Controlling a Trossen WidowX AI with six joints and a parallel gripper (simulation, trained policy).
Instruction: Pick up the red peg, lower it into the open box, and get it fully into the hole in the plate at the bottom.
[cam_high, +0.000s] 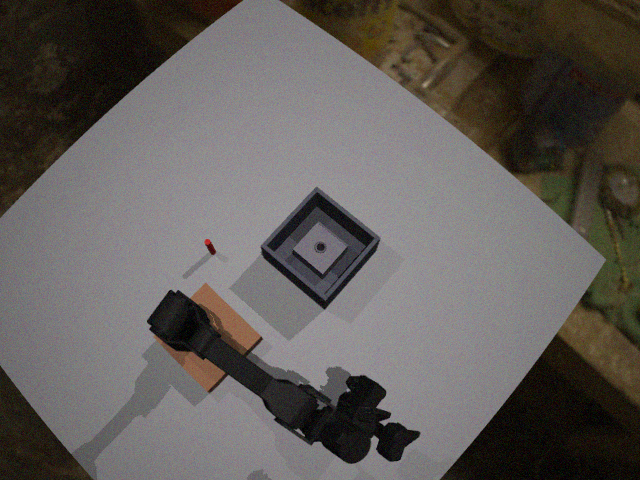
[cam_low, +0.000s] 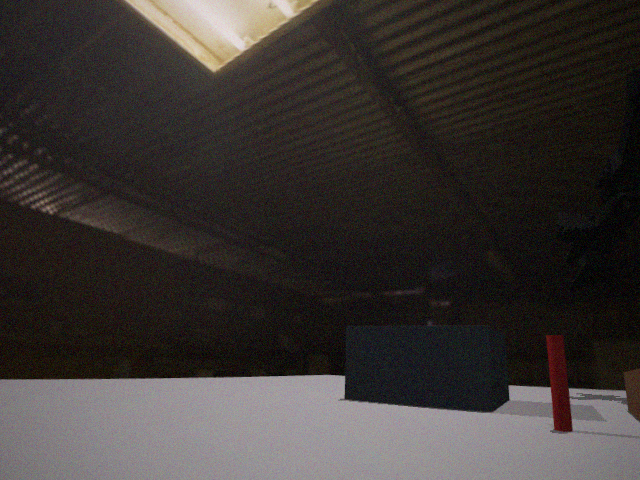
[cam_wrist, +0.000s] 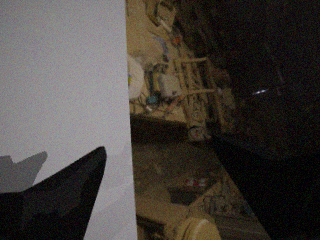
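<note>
Now: the red peg 58 cm to the left of my gripper tip, 20 cm below it and 8 cm ahead of it. Round my gripper tip: light grey plate 37 cm to the left, 23 cm ahead, 20 cm below; then dark grey box 37 cm to the left, 23 cm ahead, 22 cm below.
</note>
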